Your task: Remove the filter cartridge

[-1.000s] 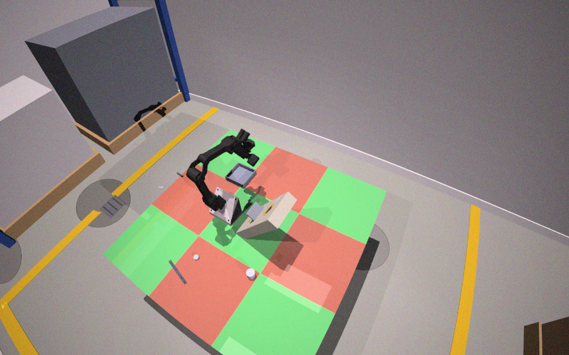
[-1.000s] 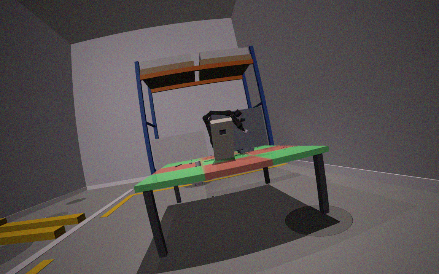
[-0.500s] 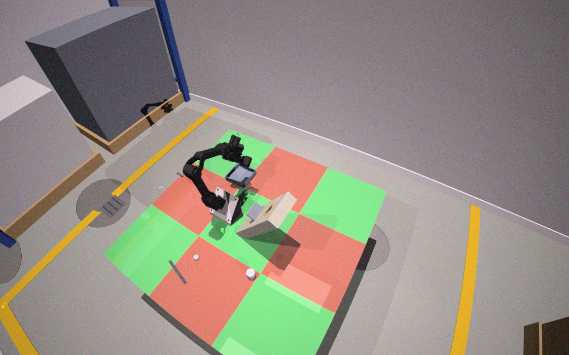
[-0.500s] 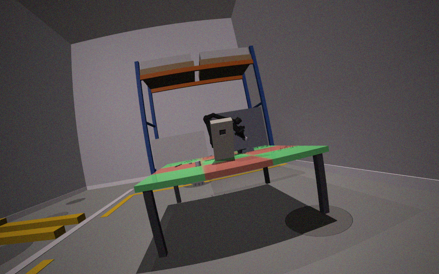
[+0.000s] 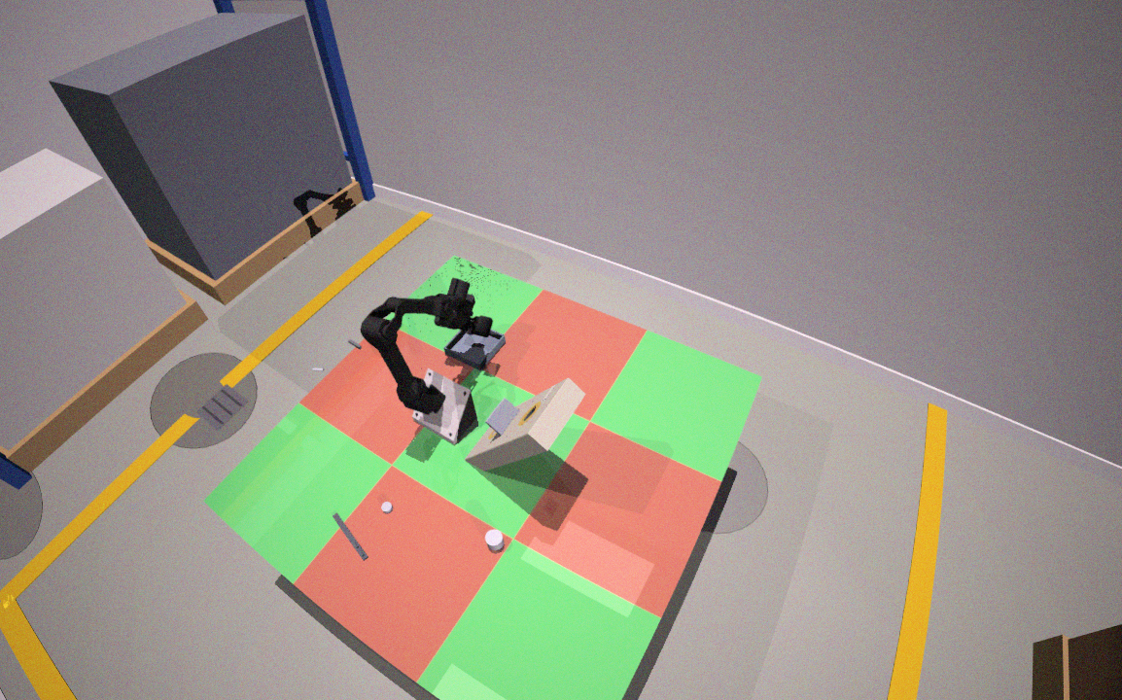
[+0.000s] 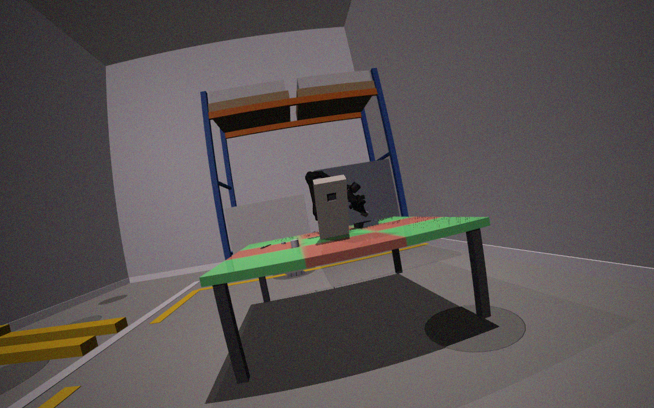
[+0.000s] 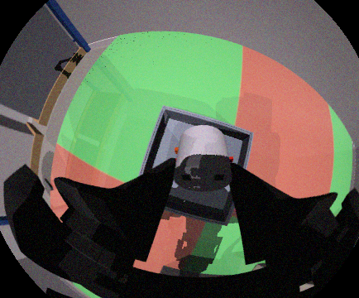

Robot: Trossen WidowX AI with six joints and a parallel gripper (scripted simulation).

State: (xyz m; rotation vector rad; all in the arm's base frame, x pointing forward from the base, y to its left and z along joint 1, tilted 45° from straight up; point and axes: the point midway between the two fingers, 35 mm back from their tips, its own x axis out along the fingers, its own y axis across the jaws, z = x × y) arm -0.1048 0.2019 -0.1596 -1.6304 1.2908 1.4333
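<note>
The round filter cartridge lies right at my gripper tip. From my gripper tip the other things lie so: grey tray 90 mm below; beige service panel 420 mm ahead, 220 mm to the right, 90 mm above.
</note>
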